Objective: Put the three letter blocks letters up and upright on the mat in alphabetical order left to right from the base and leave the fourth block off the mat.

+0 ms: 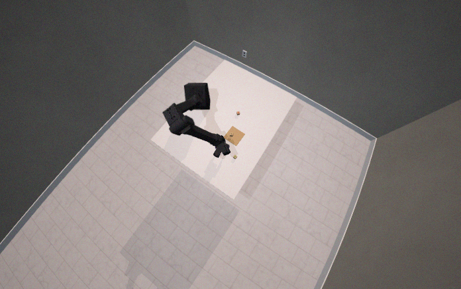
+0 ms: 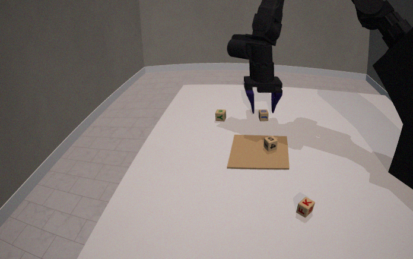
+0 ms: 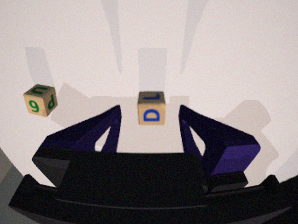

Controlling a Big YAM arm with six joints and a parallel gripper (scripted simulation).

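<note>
My gripper is now 160 mm to the right of the mat, 50 mm short of it and 30 mm above it. From my hand the other things lie so: letter block 160 mm to the left, 30 mm ahead, 10 mm below.
</note>
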